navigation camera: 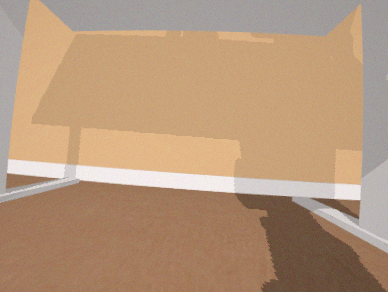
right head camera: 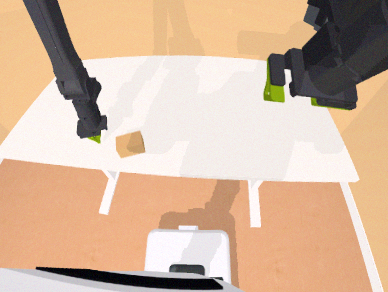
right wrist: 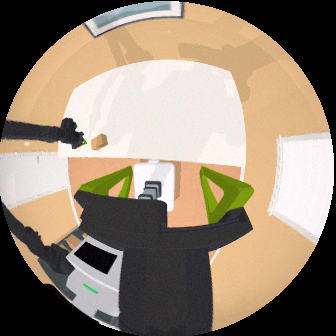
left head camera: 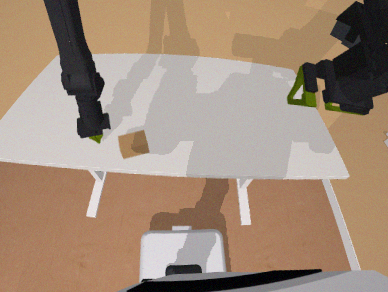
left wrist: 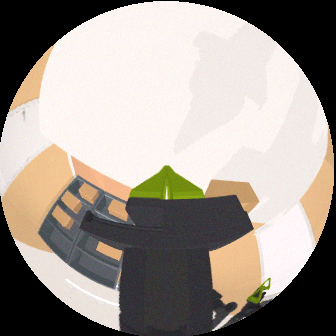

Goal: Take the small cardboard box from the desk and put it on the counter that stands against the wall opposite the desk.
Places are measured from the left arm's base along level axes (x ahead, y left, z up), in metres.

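Where they show: left gripper, fingertip midpoint: (right head camera: 99,142) (right wrist: 86,142) (left head camera: 99,142) (left wrist: 166,168); right gripper, fingertip midpoint: (right head camera: 288,99) (right wrist: 165,169) (left head camera: 307,103).
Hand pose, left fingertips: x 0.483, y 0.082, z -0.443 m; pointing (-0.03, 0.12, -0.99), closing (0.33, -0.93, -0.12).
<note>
After its pixels a point has its place.
The small cardboard box (left head camera: 131,145) {x 0.446, y -0.048, z -0.410 m} (right head camera: 128,144) {x 0.450, y -0.052, z -0.410 m} (left wrist: 231,191) {x 0.493, y -0.026, z -0.433 m} (right wrist: 99,142) {x 0.458, y -0.078, z -0.410 m} sits on the white desk (left head camera: 240,125) {x 0.582, y -0.443, z -0.460 m} (right head camera: 240,130) {x 0.554, y -0.442, z -0.460 m} (left wrist: 125,90) {x 0.564, y 0.168, z -0.460 m} (right wrist: 185,115) {x 0.585, y -0.520, z -0.460 m}, near its lower left edge in both head views. My left gripper (left head camera: 99,141) {x 0.483, y 0.082, z -0.443 m} (right head camera: 98,140) {x 0.483, y 0.082, z -0.443 m} (left wrist: 166,168) {x 0.483, y 0.082, z -0.443 m} (right wrist: 86,142) {x 0.483, y 0.082, z -0.443 m} is shut and empty, just to the left of the box with a small gap in the head views. In the left wrist view its body hides part of the box. My right gripper (right wrist: 165,169) {x 0.351, y -0.441, z -0.131 m} is open and empty, high over the right end of the desk. The counter cannot be made out with certainty.
My white robot base (left head camera: 150,250) {x 0.193, y -0.029, z -1.150 m} (right head camera: 156,250) {x 0.180, y -0.034, z -1.150 m} (right wrist: 170,200) {x -0.153, y -0.446, z -1.150 m} stands at the desk's near side. A grey compartment rack (left wrist: 73,255) {x -1.448, y 1.024, z 0.248 m} with brown boxes shows at the lower left of the left wrist view. The desk has white legs (left head camera: 96,197) (right head camera: 108,195).
</note>
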